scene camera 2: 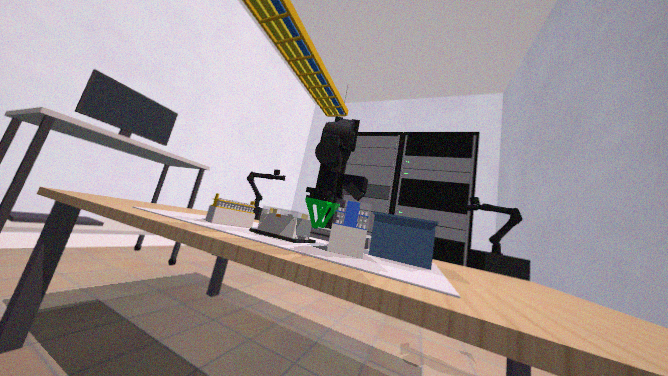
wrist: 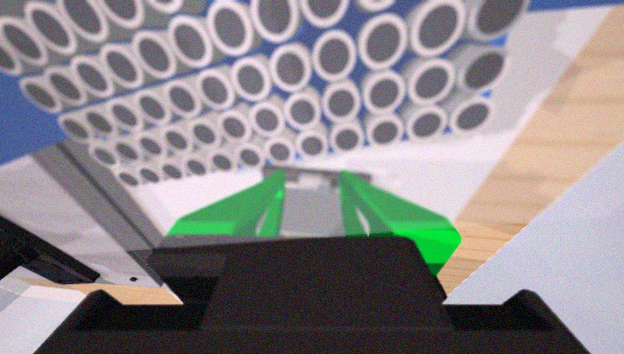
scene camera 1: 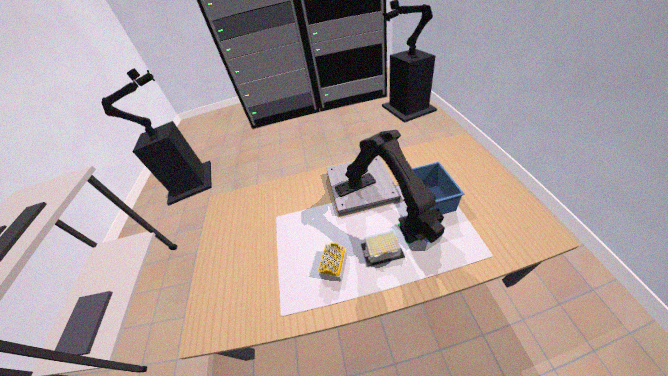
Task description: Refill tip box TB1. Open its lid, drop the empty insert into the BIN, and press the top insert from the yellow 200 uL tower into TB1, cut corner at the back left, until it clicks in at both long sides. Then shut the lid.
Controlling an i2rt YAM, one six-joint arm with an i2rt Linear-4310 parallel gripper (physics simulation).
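Tip box TB1 [scene camera 1: 383, 245] [scene camera 2: 282, 223] stands in a dark holder on the white mat. Its translucent lid looks shut, and yellowish insert holes show through it in the first scene view. My gripper [scene camera 1: 406, 236] [scene camera 2: 320, 226] [wrist: 313, 173] is low beside the box's right side, partly open. Its green fingers are apart with a grey part of the box [wrist: 312, 210] seen between them; whether they touch it I cannot tell. The yellow tower [scene camera 1: 332, 260] [scene camera 2: 232, 215] stands left of TB1. The blue BIN [scene camera 1: 451, 204] [scene camera 2: 402, 242] stands at the back right.
A blue-topped tip tower [scene camera 2: 347, 240] [wrist: 300, 30] stands close to the gripper, between it and the bin; the arm hides it in the first scene view. The arm's grey base plate [scene camera 1: 367, 204] is behind the mat [scene camera 1: 295, 295]. The wooden table [scene camera 1: 215, 300] extends around.
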